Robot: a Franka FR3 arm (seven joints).
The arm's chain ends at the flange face. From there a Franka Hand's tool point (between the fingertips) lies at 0.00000 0.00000 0.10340 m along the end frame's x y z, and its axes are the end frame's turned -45 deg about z.
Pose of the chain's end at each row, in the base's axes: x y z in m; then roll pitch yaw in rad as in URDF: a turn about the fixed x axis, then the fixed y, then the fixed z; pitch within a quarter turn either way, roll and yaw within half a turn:
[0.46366, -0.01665, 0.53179, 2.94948, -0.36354, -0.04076]
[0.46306, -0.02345, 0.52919, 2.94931, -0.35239, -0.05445]
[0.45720, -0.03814, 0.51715, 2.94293, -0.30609, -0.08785]
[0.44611, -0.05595, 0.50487, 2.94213, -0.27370, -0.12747]
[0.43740, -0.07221, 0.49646, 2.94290, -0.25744, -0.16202]
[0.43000, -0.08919, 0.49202, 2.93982, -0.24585, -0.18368]
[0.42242, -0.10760, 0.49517, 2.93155, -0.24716, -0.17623]
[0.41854, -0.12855, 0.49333, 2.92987, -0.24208, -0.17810]
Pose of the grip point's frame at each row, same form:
[0.49892, -0.03785, 0.43693, 2.75113, -0.12558, 0.73409]
[0.49696, -0.04509, 0.43393, 2.75887, -0.11750, 0.71940]
[0.48584, -0.06115, 0.42050, 2.78695, -0.08009, 0.68117]
[0.47068, -0.07975, 0.40729, 2.80895, -0.05626, 0.63982]
[0.45958, -0.09652, 0.39843, 2.82079, -0.04507, 0.60487]
[0.45046, -0.11407, 0.39376, 2.82668, -0.03466, 0.58221]
[0.44300, -0.13316, 0.39712, 2.81999, -0.03005, 0.58786]
[0.43854, -0.15423, 0.39519, 2.82233, -0.02525, 0.58552]

